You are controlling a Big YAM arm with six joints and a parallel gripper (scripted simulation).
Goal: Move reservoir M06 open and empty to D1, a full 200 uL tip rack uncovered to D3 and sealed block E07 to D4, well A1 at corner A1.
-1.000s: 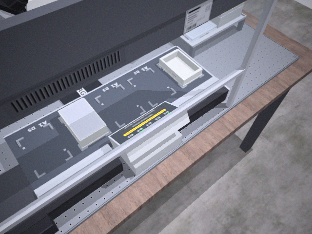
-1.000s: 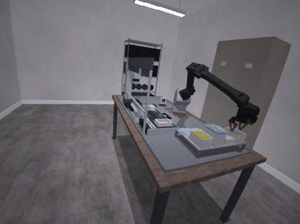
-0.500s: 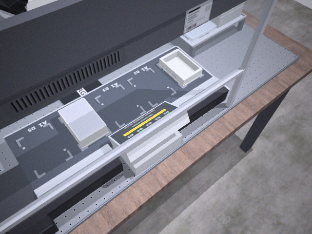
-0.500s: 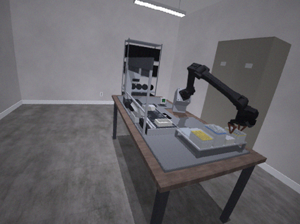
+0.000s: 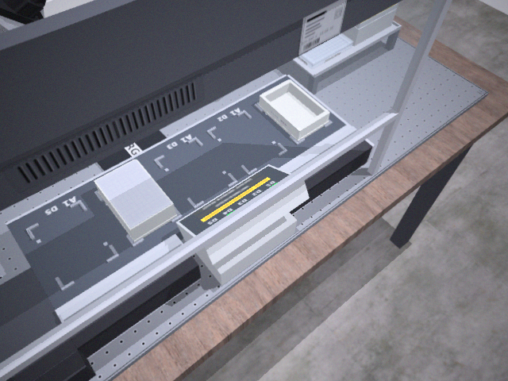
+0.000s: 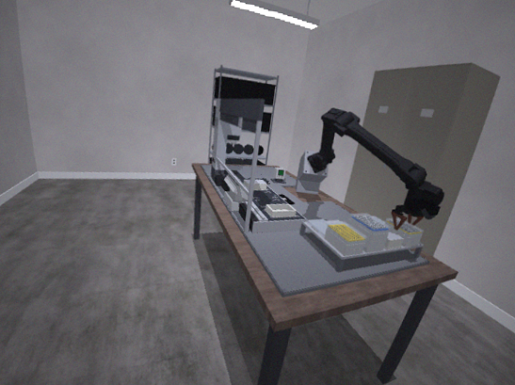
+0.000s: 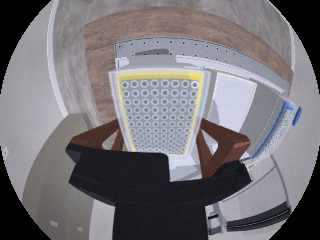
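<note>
My hand is 1 cm to the left of the yellow tip rack, 1 cm short of it and 1 cm above it. Round my hand: clear flat plate 33 cm ahead, 11 cm to the right, 4 cm below; then white one-well reservoir 47 cm ahead, 28 cm to the right, 5 cm below; then shelf 17 cm ahead, 6 cm below, 5 cm to the right.
</note>
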